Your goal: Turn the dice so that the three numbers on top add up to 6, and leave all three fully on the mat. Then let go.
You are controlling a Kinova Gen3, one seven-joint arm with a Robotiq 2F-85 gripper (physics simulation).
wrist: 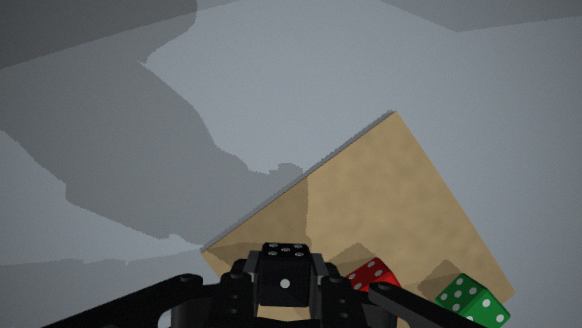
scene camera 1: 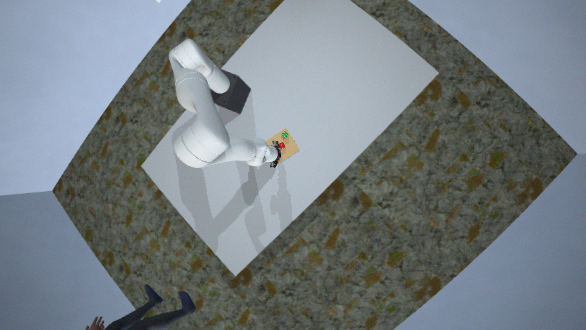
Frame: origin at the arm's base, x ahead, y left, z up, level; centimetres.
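Where they show: gripper, fingertip midpoint: [wrist: 284, 269] [scene camera 1: 279, 154]; arm's base, origin of the base link: [scene camera 1: 220, 83].
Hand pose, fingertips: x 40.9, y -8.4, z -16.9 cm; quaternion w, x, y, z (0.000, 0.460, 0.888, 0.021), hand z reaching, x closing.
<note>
Things, the pixels of their centre, and the offset from my fingertips. Level surfaces: height alone.
- black die, body centre: [wrist: 284, 273] dy -0.1, dx -0.1, dz +1.0 cm
- tan mat, body centre: [wrist: 367, 275] [scene camera 1: 281, 145] dy +4.5, dx -2.3, dz -1.2 cm
- red die, body centre: [wrist: 376, 292] [scene camera 1: 282, 145] dy +4.8, dx -2.0, dz +0.2 cm
- green die, body centre: [wrist: 470, 307] [scene camera 1: 285, 134] dy +10.1, dx -4.6, dz +0.2 cm
- pale table, its level: dz -1.4 cm
My gripper [scene camera 1: 277, 154] [wrist: 284, 269] is shut on the black die [wrist: 285, 292] and holds it over the tan mat [scene camera 1: 292, 150] [wrist: 395, 200]. Its height above the mat is hard to tell. In the wrist view the black die's large face towards the camera shows one dot and its narrow far face shows five. The red die [scene camera 1: 282, 145] [wrist: 374, 275] is on the mat, right of the gripper in the wrist view, partly hidden by a finger; one side face shows four dots. The green die [scene camera 1: 284, 134] [wrist: 472, 300] is further right; a side face shows five dots, and its brighter face is partly cut off.
The pale table [scene camera 1: 340, 90] surrounds the mat. The arm's dark base block [scene camera 1: 235, 94] stands at the upper left of the table in the scene view. Arm shadows fall across the table and part of the mat. A person's legs [scene camera 1: 167, 312] show at the lower left, off the table.
</note>
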